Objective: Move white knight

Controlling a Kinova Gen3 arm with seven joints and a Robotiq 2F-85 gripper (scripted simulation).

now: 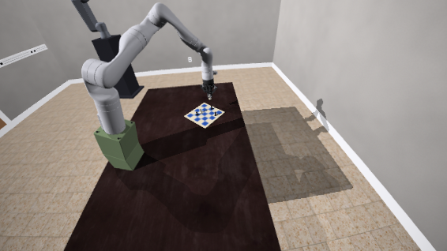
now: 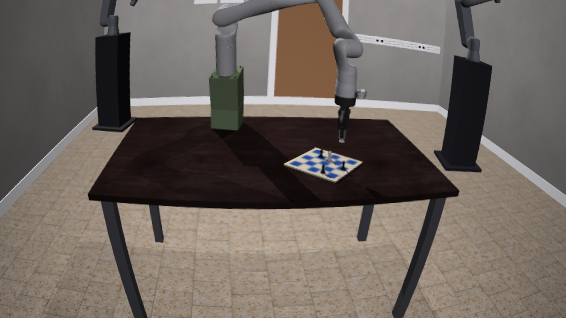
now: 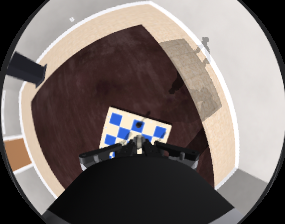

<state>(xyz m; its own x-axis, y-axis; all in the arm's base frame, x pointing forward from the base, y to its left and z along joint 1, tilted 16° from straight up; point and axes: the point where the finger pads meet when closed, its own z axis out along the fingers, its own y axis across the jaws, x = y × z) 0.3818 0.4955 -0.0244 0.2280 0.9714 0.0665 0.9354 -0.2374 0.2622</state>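
My hand is 4 cm past the chessboard, 5 cm to the left of it and 14 cm above it. Round my hand: white knight (2 cm below).
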